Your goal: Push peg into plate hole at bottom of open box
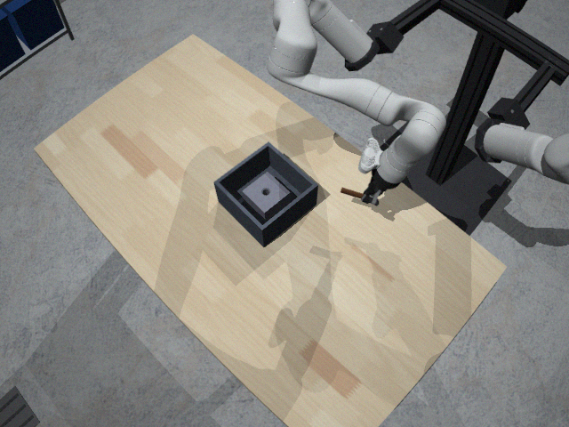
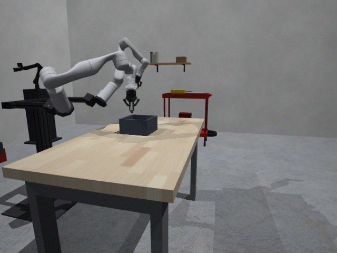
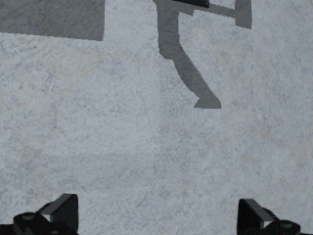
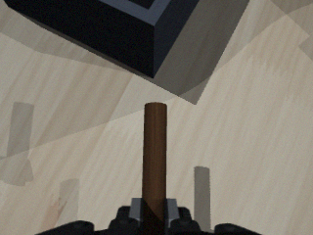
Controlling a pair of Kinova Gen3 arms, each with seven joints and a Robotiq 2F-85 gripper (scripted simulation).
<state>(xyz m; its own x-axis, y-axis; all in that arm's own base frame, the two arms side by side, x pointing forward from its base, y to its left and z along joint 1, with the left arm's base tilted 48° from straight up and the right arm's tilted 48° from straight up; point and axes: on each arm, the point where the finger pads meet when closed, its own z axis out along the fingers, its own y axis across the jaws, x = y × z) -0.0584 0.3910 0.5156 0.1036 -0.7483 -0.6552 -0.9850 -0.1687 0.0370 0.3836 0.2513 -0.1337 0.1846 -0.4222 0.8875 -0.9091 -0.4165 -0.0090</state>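
Note:
Right now my right hand is 10 mm short of the brown peg, 30 mm to the left of it and 20 mm above it. Also, from my right hand: dark box (140 mm ahead, 220 mm to the right, 90 mm below); grey plate (140 mm ahead, 220 mm to the right, 80 mm below).

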